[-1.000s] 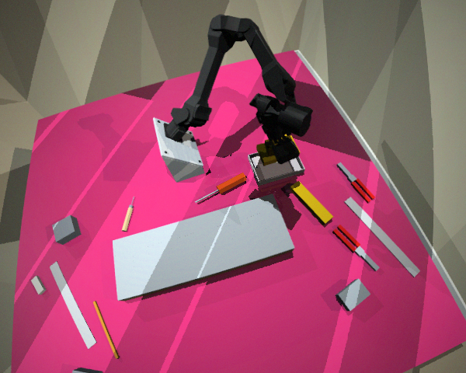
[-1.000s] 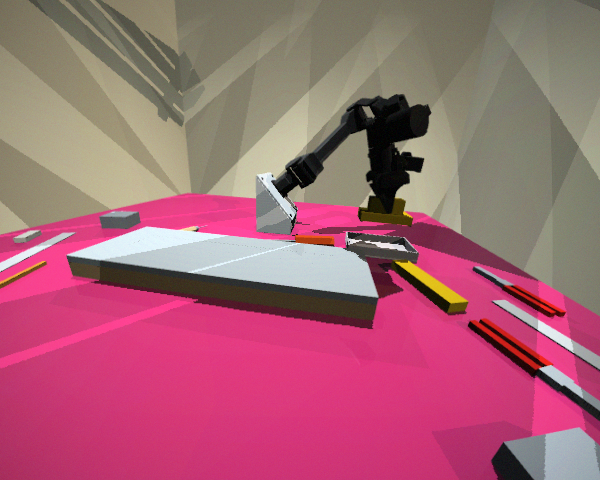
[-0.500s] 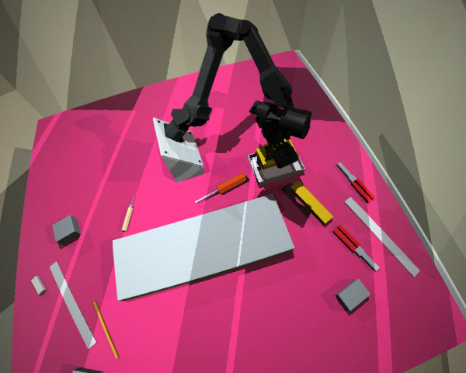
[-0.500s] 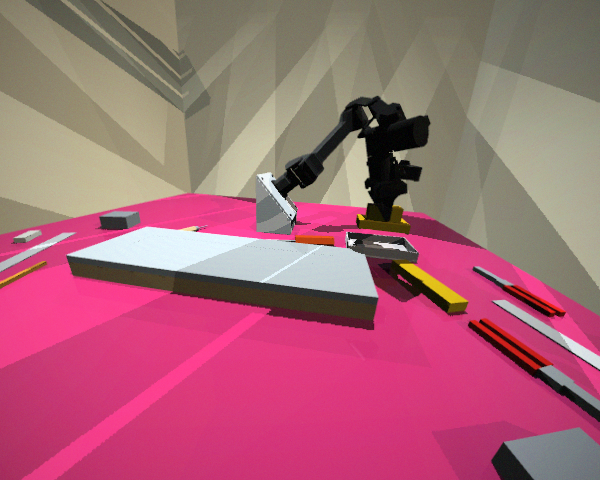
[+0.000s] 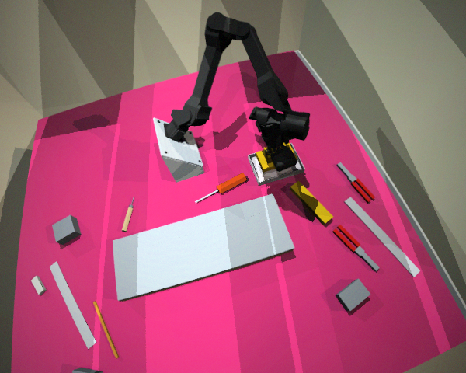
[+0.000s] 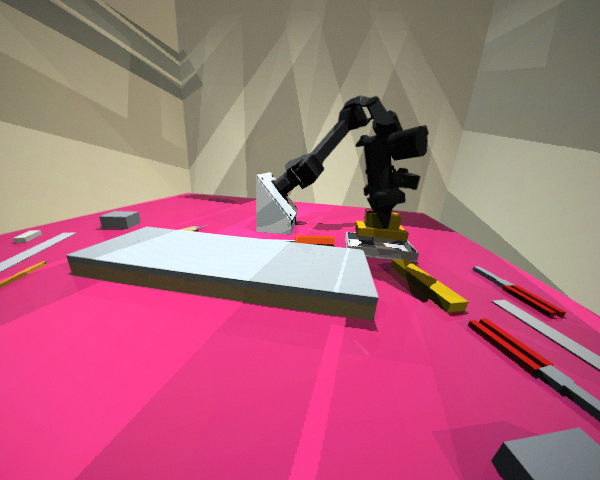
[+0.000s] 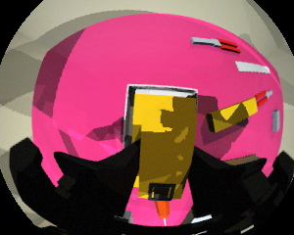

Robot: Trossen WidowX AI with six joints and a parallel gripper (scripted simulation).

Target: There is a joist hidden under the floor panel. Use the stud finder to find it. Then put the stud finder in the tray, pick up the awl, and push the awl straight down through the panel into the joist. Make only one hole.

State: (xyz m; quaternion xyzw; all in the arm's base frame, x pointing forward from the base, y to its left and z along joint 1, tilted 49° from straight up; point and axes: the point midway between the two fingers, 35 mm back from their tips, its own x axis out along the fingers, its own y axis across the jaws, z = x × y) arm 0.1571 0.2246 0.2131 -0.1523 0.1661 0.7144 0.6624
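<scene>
Now: the grey tray 10 mm to the right of my gripper tip and 50 mm below it. Also, from my gripper tip: yellow stud finder: 20 mm to the right, 20 mm above; then awl: 20 mm ahead, 530 mm to the right, 60 mm below; then yellow bar: 170 mm ahead, 50 mm to the left, 60 mm below.
</scene>
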